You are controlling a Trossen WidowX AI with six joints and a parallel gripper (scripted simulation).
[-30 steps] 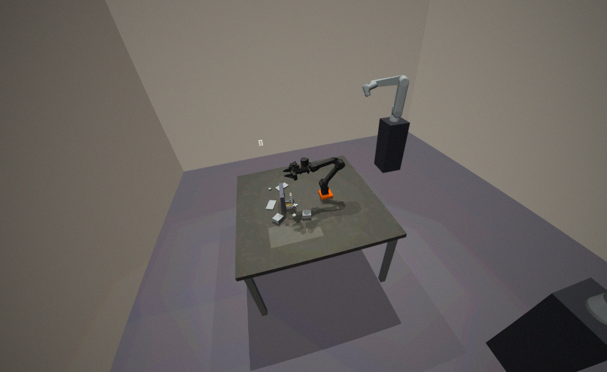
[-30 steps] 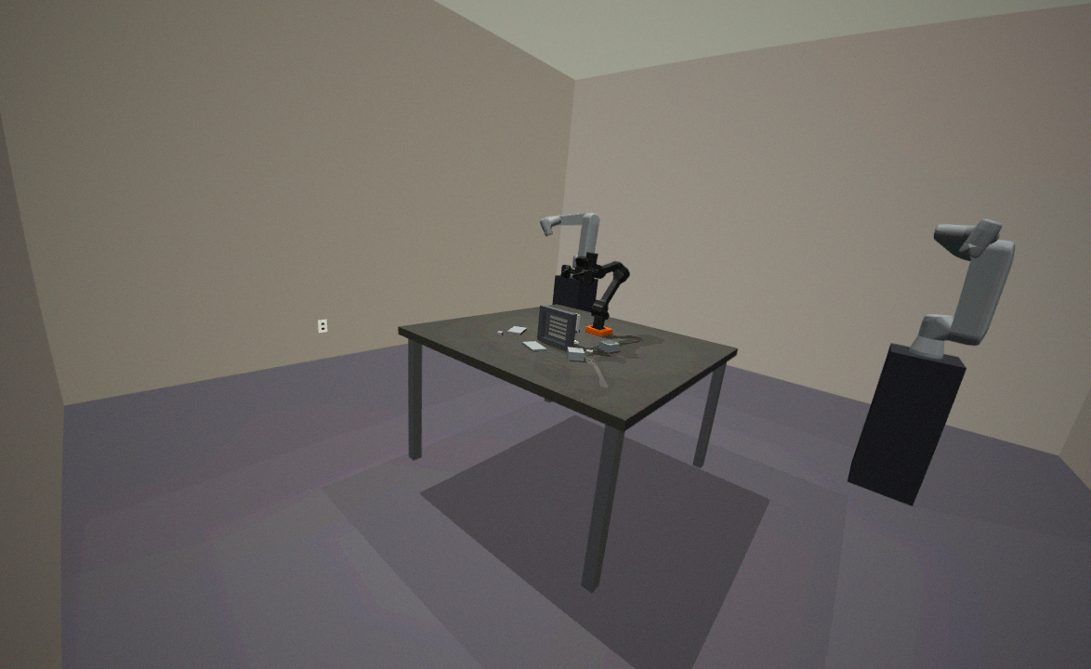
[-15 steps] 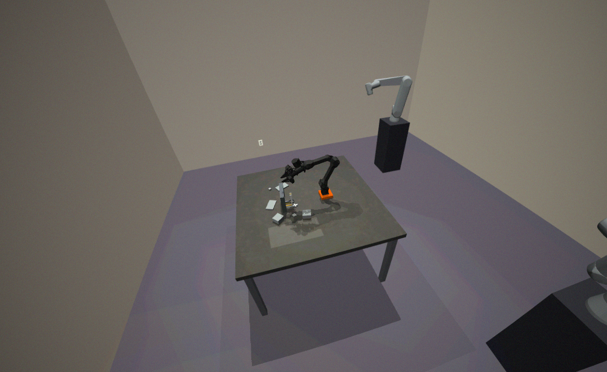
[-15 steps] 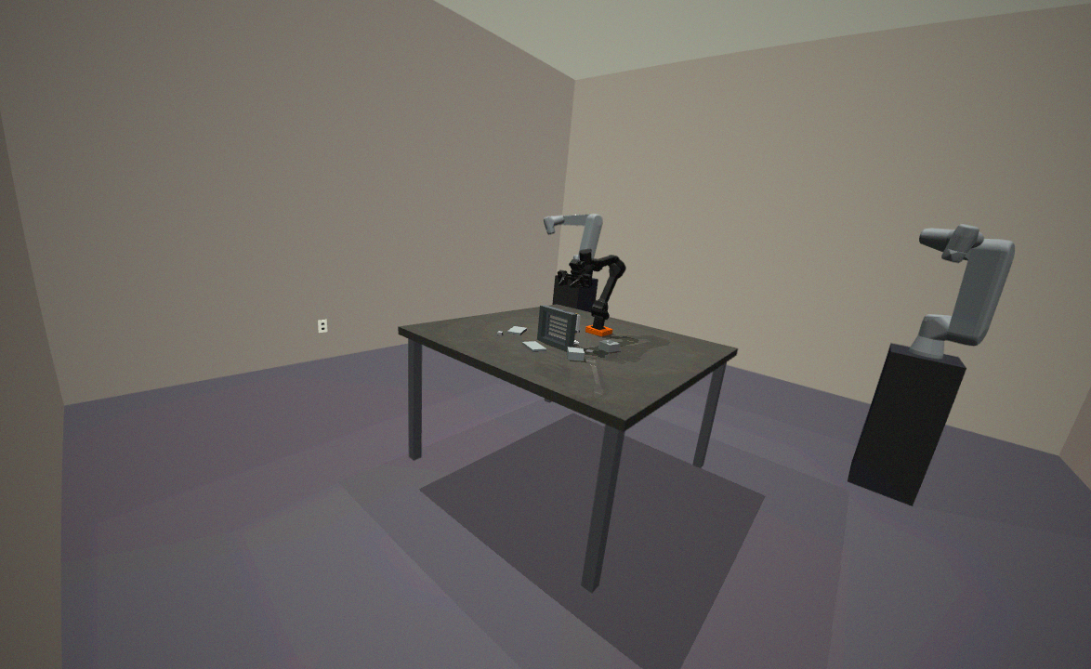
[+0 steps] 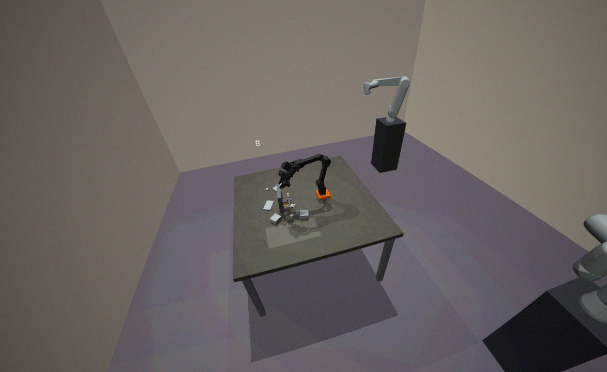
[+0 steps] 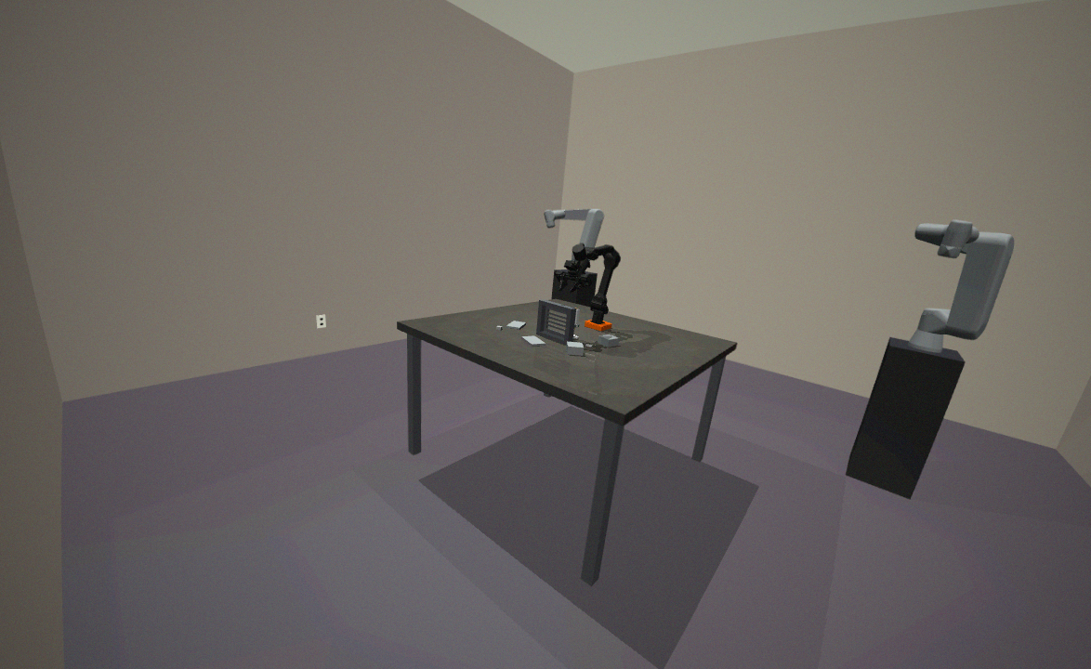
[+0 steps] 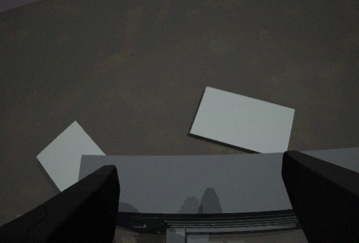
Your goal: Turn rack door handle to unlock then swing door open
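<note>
My gripper tip is now 7 cm past the door handle, 3 cm to the right of it and 15 cm above it. Round my gripper tip: grey box 8 cm ahead, 15 cm to the left, 22 cm below; flat plate 13 cm ahead, 6 cm to the right, 24 cm below.
</note>
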